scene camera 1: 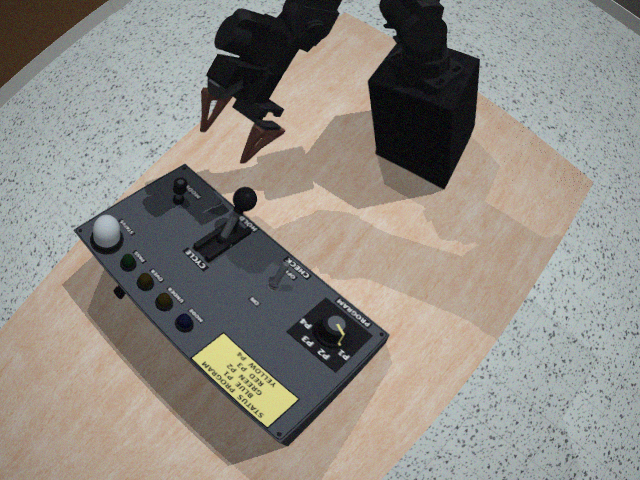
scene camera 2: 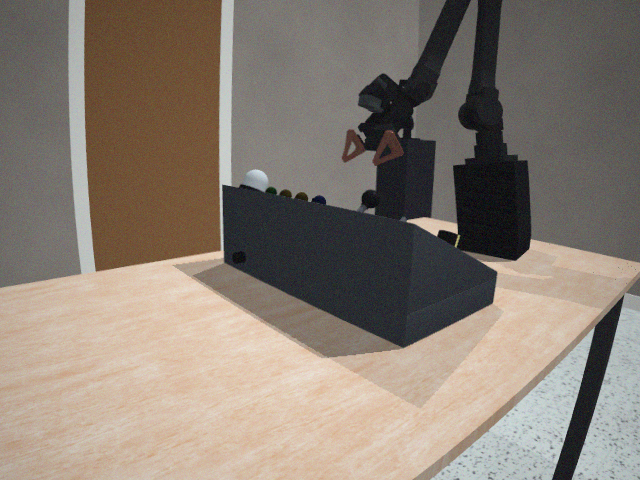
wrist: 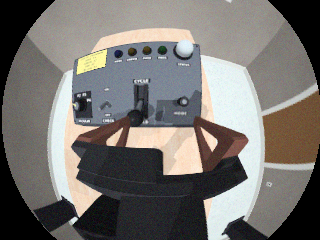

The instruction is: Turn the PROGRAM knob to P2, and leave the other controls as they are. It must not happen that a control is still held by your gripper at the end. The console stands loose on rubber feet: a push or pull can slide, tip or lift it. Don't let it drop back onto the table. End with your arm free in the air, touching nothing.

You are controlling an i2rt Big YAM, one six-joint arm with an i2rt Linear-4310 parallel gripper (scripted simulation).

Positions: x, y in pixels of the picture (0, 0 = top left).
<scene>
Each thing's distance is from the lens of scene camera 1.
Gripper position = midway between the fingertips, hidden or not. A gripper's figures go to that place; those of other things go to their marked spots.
gripper (scene camera 1: 221, 146): 0.87 m
grey console (scene camera 1: 278, 353): 0.82 m
</scene>
